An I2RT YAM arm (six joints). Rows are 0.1 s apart.
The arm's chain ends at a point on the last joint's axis. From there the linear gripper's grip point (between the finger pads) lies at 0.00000 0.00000 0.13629 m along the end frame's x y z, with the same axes.
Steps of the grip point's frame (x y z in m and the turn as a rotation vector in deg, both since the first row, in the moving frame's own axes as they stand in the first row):
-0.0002 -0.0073 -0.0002 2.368 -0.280 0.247
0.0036 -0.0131 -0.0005 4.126 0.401 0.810
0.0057 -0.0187 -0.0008 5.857 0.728 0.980
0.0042 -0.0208 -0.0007 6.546 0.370 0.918
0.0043 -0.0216 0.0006 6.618 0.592 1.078
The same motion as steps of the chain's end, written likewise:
0.0005 -0.0017 -0.0001 2.368 -0.280 0.247
0.0026 -0.0033 -0.0001 4.126 0.401 0.810
0.0039 -0.0048 -0.0001 5.857 0.728 0.980
0.0032 -0.0053 0.0002 6.546 0.370 0.918
0.0027 -0.0059 0.0015 6.618 0.592 1.078

